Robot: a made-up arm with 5 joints.
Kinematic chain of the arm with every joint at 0, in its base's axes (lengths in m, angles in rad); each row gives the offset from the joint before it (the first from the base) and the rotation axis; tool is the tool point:
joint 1: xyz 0 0 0.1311 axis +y
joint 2: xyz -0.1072 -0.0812 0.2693 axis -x
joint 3: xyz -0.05 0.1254 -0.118 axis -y
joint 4: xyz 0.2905 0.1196 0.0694 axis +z
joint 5: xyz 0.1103 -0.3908 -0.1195 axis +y
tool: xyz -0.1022 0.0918 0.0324
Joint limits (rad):
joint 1: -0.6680..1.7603
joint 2: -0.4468..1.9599
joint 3: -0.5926..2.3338
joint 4: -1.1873..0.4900
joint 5: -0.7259..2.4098
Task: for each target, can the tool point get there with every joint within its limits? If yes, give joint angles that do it. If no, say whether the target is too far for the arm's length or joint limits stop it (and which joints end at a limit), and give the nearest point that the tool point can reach.
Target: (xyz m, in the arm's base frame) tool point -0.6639 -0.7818 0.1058
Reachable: no: joint limits stop it (at a limit: joint 1, joint 2, joint 5) | nearest point -0.5988 -0.2636 0.2258 | short by 0.536 m
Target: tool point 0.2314 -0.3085 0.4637
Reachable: yes | joints -0.2248 1.3010 -0.2544 -0.0532 2.1461
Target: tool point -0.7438 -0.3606 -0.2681
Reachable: no: joint limits stop it (at a limit: joint 1, joint 2, joint 3) | nearest point -0.6321 -0.2000 0.1320 | short by 0.445 m
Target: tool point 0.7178 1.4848 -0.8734
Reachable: no: too far | nearest point 0.3912 0.3125 -0.0932 | short by 1.446 m
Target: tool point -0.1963 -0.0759 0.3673
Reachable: yes | joints -0.2272 0.0684 1.8712 -0.6496 -0.3512
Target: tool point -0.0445 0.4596 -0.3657
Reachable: no: joint limits stop it (at a limit: joint 2, joint 3, joint 4, joint 5) | nearest point -0.0329 0.1916 -0.2359 | short by 0.298 m
